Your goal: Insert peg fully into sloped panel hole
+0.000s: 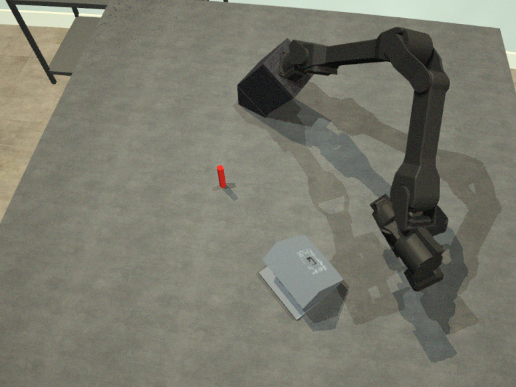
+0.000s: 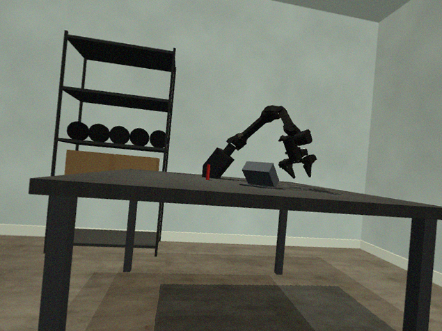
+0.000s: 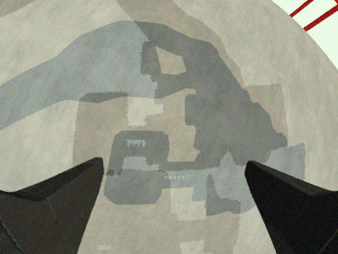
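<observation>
Now: the red peg 420 mm to the right of my hand, 160 mm behind it and 50 mm below it.
</observation>
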